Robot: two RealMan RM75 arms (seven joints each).
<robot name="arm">
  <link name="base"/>
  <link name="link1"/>
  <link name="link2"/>
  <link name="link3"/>
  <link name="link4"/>
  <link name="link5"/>
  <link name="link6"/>
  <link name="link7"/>
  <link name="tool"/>
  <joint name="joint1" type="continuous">
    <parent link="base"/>
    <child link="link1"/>
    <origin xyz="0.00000 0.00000 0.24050" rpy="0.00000 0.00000 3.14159"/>
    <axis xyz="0 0 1"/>
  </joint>
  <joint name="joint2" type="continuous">
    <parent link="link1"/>
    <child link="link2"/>
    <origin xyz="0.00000 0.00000 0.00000" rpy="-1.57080 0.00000 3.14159"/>
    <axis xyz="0 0 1"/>
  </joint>
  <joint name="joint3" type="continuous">
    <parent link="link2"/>
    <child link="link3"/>
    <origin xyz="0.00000 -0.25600 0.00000" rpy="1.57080 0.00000 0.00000"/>
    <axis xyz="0 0 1"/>
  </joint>
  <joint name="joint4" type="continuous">
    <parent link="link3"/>
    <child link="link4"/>
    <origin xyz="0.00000 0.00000 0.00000" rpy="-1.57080 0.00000 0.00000"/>
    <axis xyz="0 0 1"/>
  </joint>
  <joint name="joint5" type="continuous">
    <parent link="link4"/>
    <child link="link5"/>
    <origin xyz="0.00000 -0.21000 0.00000" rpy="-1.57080 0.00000 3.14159"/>
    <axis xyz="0 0 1"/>
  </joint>
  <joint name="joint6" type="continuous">
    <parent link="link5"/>
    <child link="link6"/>
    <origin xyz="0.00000 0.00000 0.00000" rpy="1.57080 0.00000 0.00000"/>
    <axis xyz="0 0 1"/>
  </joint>
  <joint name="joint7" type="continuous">
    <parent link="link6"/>
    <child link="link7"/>
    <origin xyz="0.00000 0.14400 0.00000" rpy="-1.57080 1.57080 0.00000"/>
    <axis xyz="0 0 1"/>
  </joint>
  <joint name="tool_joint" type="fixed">
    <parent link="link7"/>
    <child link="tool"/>
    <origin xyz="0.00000 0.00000 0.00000" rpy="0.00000 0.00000 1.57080"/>
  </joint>
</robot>
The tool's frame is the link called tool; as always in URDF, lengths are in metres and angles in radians. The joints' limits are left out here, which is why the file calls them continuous.
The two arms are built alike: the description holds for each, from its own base.
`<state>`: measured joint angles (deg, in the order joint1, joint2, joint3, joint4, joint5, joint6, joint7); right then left.
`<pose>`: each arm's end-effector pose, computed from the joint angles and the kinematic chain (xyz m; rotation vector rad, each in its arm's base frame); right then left.
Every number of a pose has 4 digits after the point. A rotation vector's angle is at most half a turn.
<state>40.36 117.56 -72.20 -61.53 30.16 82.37 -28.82 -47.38 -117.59 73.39 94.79 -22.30 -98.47 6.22</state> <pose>0.2092 0.3847 -0.0006 -2.4388 1.1991 -0.4338 -0.0728 0.3837 0.0730 -2.2323 -1.0200 0.2247</pose>
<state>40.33 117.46 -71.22 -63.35 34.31 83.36 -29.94 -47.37 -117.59 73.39 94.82 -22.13 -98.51 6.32</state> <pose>0.1950 0.3854 0.0019 -2.4933 1.1903 -0.3376 -0.0731 0.3838 0.0733 -2.2304 -1.0179 0.2274</pose>
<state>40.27 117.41 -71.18 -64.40 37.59 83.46 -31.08 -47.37 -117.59 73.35 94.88 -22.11 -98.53 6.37</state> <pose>0.1843 0.3856 0.0017 -2.5391 1.1660 -0.2686 -0.0730 0.3838 0.0736 -2.2303 -1.0167 0.2269</pose>
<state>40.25 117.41 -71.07 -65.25 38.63 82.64 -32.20 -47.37 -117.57 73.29 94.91 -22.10 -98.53 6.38</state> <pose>0.1787 0.3884 0.0034 -2.5518 1.1241 -0.2300 -0.0731 0.3839 0.0739 -2.2293 -1.0167 0.2258</pose>
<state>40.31 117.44 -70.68 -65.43 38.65 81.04 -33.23 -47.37 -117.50 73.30 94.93 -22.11 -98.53 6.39</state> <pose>0.1769 0.3931 0.0055 -2.5425 1.0873 -0.2020 -0.0731 0.3840 0.0743 -2.2286 -1.0155 0.2261</pose>
